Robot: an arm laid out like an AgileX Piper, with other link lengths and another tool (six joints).
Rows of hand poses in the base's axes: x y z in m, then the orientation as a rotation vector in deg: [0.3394, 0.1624, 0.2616, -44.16, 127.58, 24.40]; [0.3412, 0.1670, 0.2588, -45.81, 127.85, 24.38]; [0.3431, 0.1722, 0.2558, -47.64, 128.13, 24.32]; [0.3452, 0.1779, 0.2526, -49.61, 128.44, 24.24]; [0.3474, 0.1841, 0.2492, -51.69, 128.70, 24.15]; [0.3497, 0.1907, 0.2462, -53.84, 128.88, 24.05]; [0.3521, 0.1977, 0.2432, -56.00, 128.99, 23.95]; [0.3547, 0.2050, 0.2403, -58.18, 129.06, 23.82]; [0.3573, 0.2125, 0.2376, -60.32, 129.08, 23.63]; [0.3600, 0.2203, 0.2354, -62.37, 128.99, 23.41]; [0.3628, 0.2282, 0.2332, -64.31, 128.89, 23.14]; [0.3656, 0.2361, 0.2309, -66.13, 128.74, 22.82]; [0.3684, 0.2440, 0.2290, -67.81, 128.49, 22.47]
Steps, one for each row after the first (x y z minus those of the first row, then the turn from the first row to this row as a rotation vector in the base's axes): [0.0018, 0.0046, -0.0028, -0.70, 0.38, 1.14]; [0.0037, 0.0098, -0.0058, -1.49, 0.79, 2.39]; [0.0058, 0.0155, -0.0090, -2.35, 1.26, 3.72]; [0.0080, 0.0217, -0.0124, -3.25, 1.70, 5.13]; [0.0103, 0.0283, -0.0154, -4.15, 2.10, 6.59]; [0.0127, 0.0353, -0.0184, -5.04, 2.46, 8.06]; [0.0153, 0.0426, -0.0213, -5.94, 2.80, 9.54]; [0.0179, 0.0501, -0.0240, -6.85, 3.09, 10.97]; [0.0206, 0.0579, -0.0262, -7.71, 3.28, 12.35]; [0.0234, 0.0658, -0.0284, -8.56, 3.44, 13.63]; [0.0262, 0.0737, -0.0307, -9.39, 3.54, 14.82]; [0.0290, 0.0816, -0.0326, -10.15, 3.54, 15.92]
